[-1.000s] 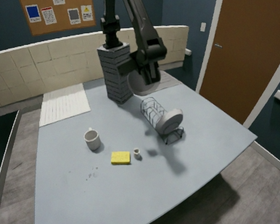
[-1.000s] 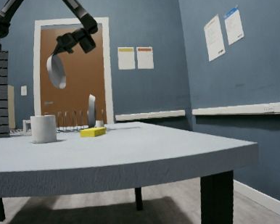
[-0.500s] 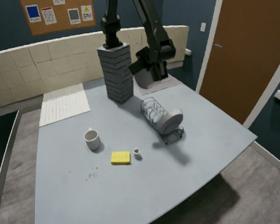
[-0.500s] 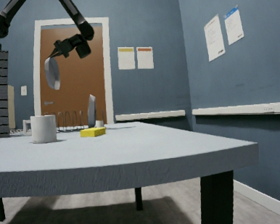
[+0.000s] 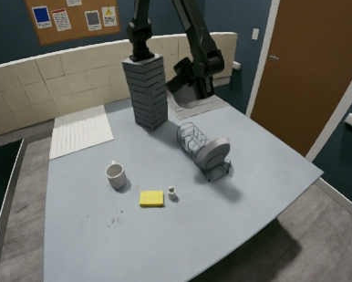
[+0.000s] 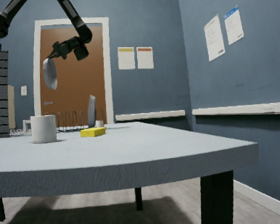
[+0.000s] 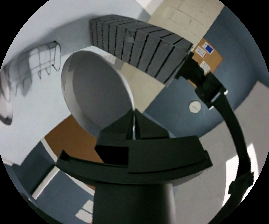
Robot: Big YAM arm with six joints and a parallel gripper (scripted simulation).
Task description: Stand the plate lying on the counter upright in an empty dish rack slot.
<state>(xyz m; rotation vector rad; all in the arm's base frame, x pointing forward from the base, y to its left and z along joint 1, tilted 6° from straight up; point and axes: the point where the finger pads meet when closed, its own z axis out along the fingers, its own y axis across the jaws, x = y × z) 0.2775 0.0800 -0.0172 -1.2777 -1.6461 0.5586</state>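
The white plate lies 4 cm to the left of my hand and 8 cm below it. From my hand the other things lie so: white draining mat (48 cm behind, 53 cm to the right, 40 cm below); then white mug (8 cm ahead, 39 cm to the right, 37 cm below); then small white cup (27 cm ahead, 20 cm to the right, 39 cm below).
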